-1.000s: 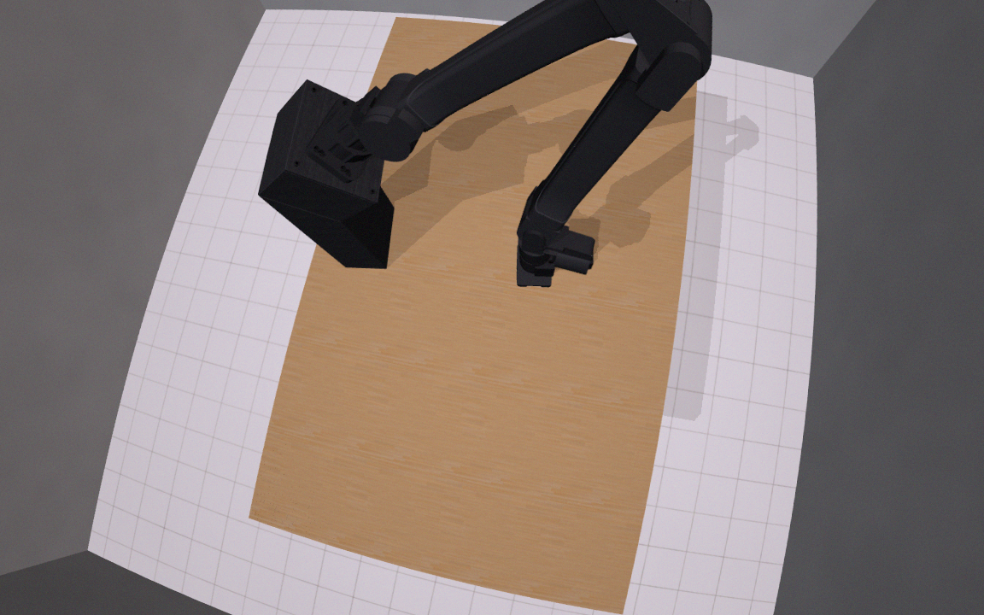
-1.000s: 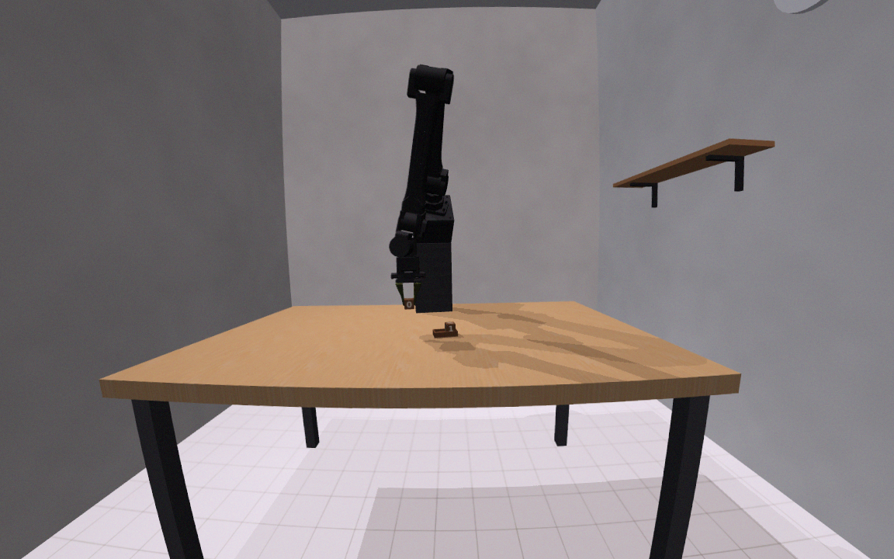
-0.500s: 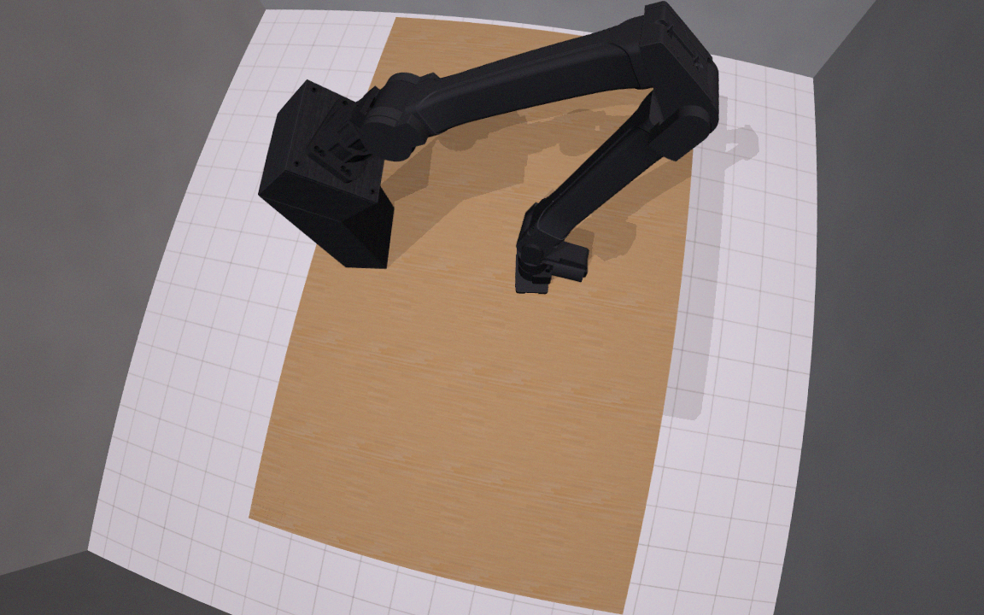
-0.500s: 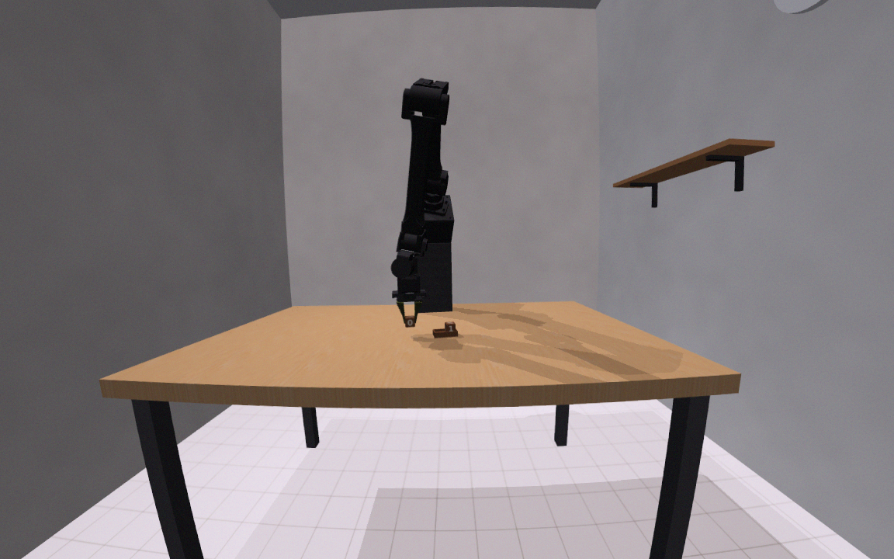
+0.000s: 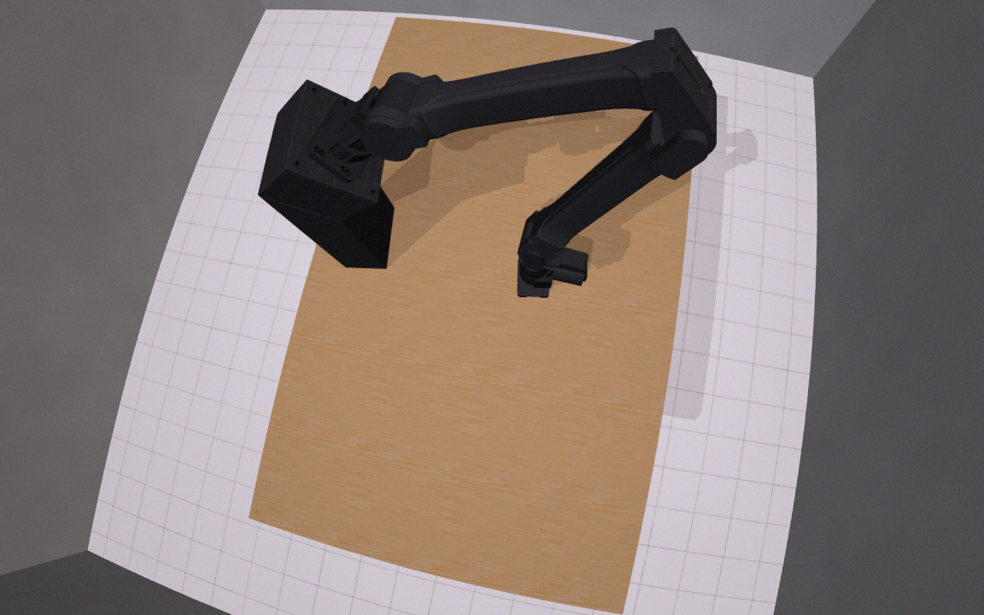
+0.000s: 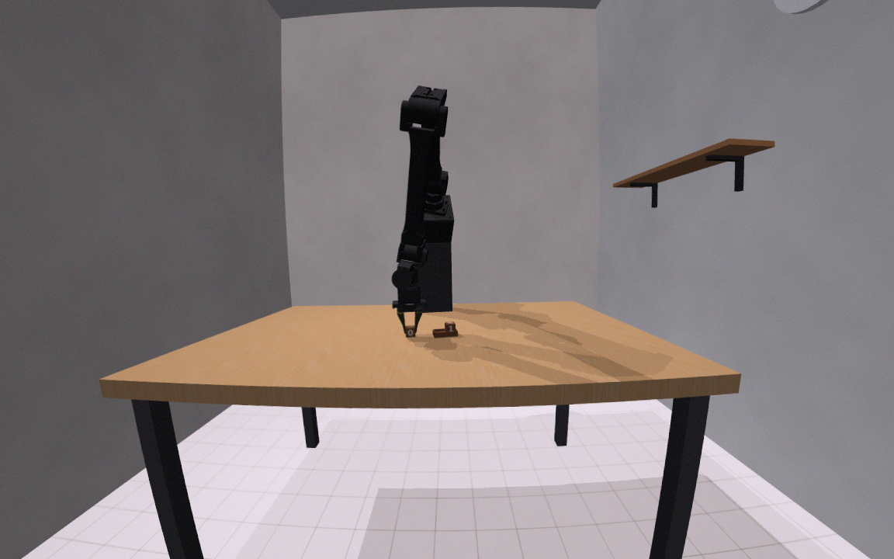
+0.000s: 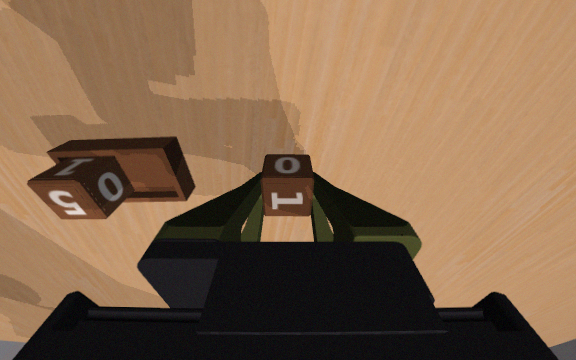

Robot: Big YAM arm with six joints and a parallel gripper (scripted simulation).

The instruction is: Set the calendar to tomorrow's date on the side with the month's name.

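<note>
Right now the cube is right at my hand. Also, from my hand: brown calendar tray 10 cm to the left, 5 cm behind, 1 cm below.
</note>
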